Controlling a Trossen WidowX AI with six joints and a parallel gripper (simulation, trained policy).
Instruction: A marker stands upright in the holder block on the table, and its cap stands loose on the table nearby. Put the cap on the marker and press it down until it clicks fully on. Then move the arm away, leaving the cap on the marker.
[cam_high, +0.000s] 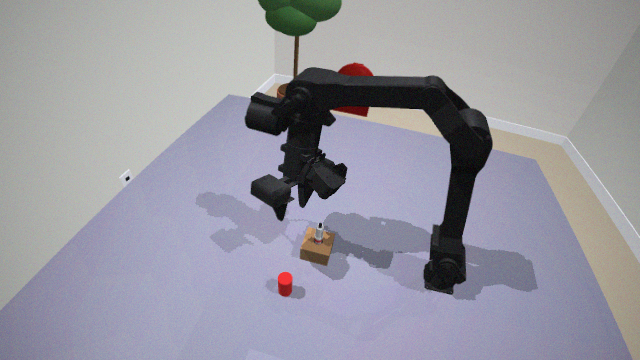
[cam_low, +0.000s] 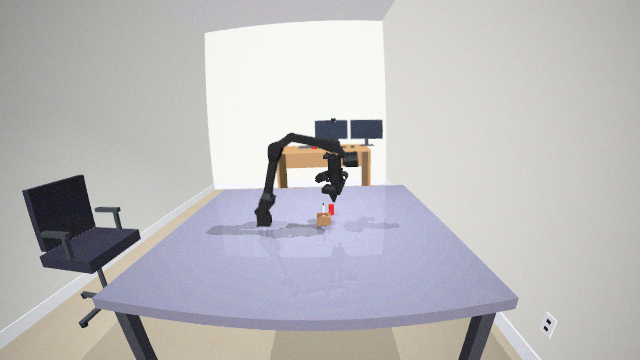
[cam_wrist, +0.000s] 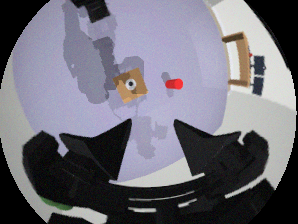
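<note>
Now: gripper tip 11 cm to the right of the red cap, 9 cm above it and 2 cm past it. The rest, counted from my gripper tip: tan holder block (10 cm below, 6 cm behind, 1 cm to the right); white marker (6 cm behind, 4 cm below, 1 cm to the right).
</note>
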